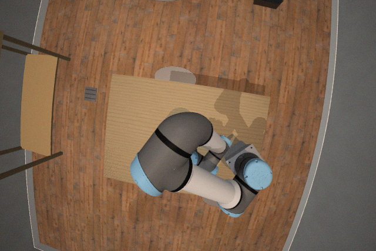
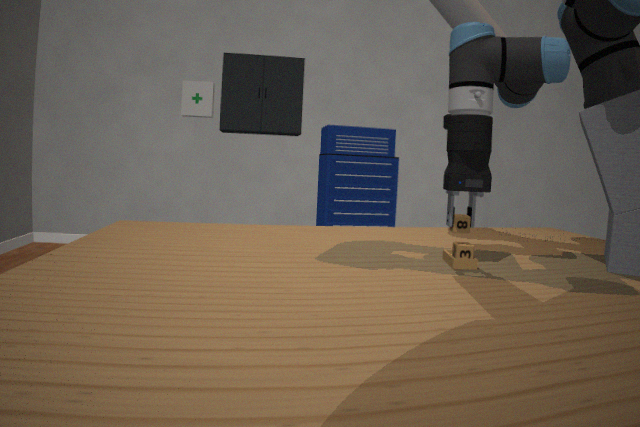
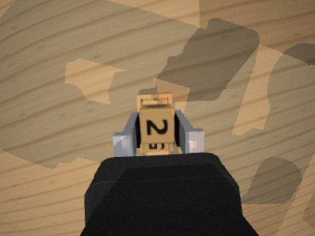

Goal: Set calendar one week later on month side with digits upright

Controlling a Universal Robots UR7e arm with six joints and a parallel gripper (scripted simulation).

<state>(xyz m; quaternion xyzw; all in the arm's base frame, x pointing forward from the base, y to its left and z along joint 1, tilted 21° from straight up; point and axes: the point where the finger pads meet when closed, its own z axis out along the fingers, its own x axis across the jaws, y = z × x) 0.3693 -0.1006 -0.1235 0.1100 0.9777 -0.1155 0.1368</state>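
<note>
My gripper is now 20 mm to the right of the wooden calendar tray and 70 mm above it. The rest, counted from my hand: wooden date cube 10 mm below.
</note>
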